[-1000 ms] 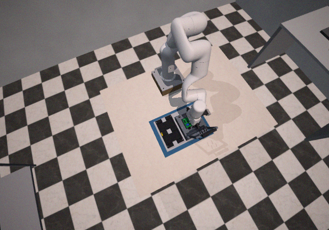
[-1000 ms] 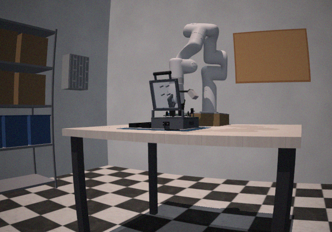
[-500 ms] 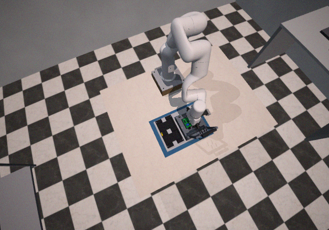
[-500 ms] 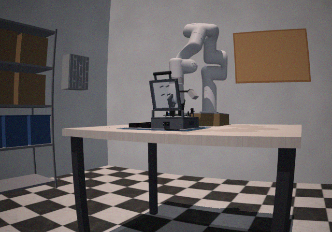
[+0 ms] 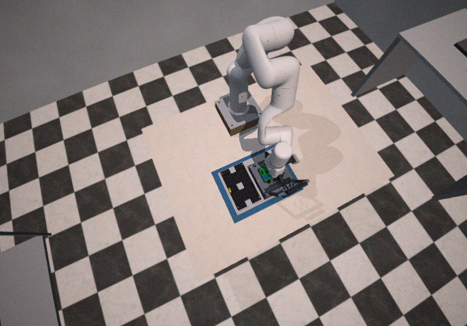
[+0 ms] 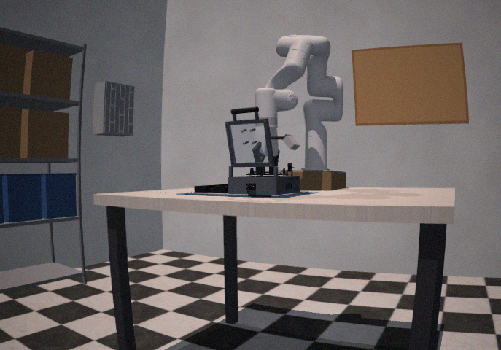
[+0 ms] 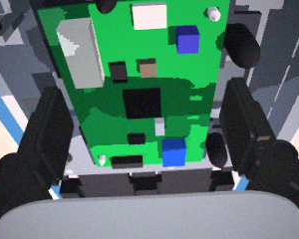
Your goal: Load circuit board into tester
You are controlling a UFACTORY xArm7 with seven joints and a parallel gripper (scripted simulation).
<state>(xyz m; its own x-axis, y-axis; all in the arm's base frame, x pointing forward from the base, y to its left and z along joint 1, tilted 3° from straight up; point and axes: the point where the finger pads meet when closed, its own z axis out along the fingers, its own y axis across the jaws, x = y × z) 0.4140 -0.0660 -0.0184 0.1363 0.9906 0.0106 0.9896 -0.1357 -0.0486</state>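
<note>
My hand is right at the green circuit board. Round my hand: tester lid 12 cm ahead, 11 cm above, 1 cm to the right; latch hook 7 cm to the left, 6 cm behind, 1 cm above.
</note>
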